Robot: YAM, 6 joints.
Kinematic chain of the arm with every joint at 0, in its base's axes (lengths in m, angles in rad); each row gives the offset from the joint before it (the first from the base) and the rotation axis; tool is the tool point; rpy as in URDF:
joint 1: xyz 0 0 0.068 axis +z
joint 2: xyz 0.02 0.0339 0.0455 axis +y
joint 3: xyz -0.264 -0.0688 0 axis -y
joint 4: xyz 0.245 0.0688 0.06 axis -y
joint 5: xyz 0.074 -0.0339 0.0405 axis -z
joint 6: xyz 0.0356 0 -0.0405 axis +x
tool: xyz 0 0 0 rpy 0 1.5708 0
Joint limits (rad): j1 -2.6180..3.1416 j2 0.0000..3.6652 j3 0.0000..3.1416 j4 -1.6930..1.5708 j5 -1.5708..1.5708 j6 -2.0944..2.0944
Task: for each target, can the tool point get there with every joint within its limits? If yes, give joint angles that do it. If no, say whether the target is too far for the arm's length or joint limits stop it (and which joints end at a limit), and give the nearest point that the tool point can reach.
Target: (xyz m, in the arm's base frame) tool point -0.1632 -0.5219 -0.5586
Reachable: no: too far | nearest point -0.1264 -0.4042 -0.3353 | short by 0.255 m
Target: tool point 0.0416 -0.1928 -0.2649
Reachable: yes | joints -1.5054 3.3041 1.2804 0.1068 -0.9481 -0.2923
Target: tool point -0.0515 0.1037 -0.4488
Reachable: no: joint limits stop it (at a limit: joint 2) | nearest point -0.0631 0.1271 -0.3642 | short by 0.088 m
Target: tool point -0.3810 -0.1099 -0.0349
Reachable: no: joint limits stop it (at a limit: joint 1) | nearest point -0.3511 -0.1616 -0.0349 | short by 0.060 m
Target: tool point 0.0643 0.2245 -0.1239
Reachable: yes | joints 1.3753 2.6857 0.8660 0.0337 0.5777 -0.5100
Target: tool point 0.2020 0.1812 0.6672
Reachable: yes | joints 0.8220 1.8506 2.5589 0.5537 0.7620 1.2204
